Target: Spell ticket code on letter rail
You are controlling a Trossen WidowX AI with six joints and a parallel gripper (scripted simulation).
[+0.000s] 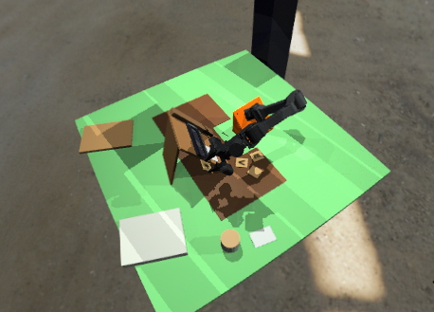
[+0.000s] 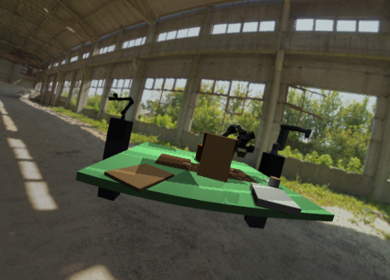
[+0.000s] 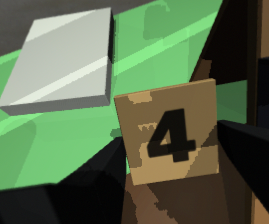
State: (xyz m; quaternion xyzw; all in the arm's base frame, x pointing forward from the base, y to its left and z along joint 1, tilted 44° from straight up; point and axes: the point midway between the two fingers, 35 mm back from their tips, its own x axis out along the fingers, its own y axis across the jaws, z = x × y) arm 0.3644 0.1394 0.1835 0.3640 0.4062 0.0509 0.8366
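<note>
My gripper tip is 80 mm past the white ticket, 100 mm to the left of it and 80 mm above it. Round my gripper tip: brown mat (180 mm behind, 210 mm to the right, 180 mm below); white slab (340 mm ahead, 100 mm to the left, 160 mm below); short tan cylinder (60 mm ahead, 290 mm to the left, 150 mm below).
</note>
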